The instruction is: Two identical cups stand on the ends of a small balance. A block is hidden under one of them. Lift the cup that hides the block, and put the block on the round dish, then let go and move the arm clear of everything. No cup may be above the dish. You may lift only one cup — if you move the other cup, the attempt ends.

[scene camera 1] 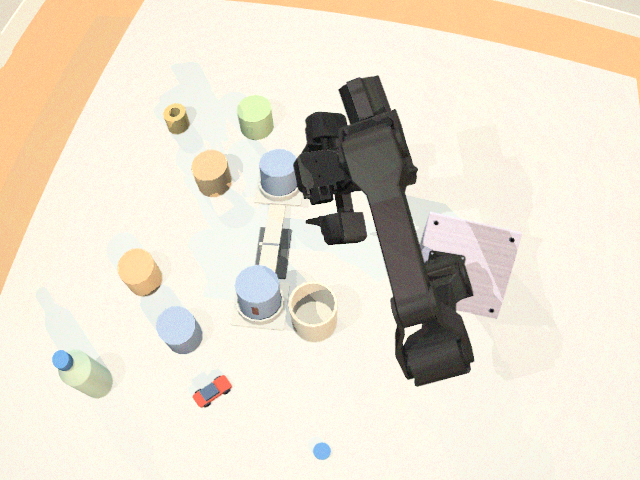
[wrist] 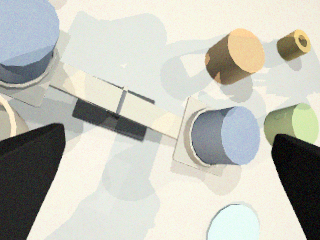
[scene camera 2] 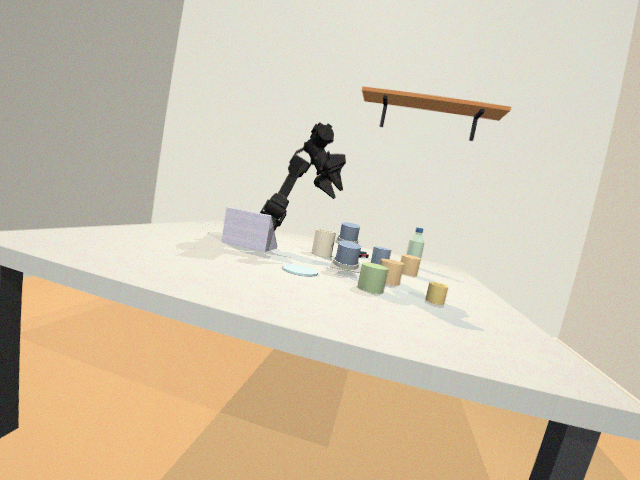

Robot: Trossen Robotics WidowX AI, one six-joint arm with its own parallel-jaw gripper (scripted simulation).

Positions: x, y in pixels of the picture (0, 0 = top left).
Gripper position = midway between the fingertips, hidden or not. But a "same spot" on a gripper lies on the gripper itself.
Scene:
my gripper: scene camera 1 303, 192; wrist; scene camera 2
same spot on my gripper: (wrist: 38, 152) = (scene camera 2: 332, 191)

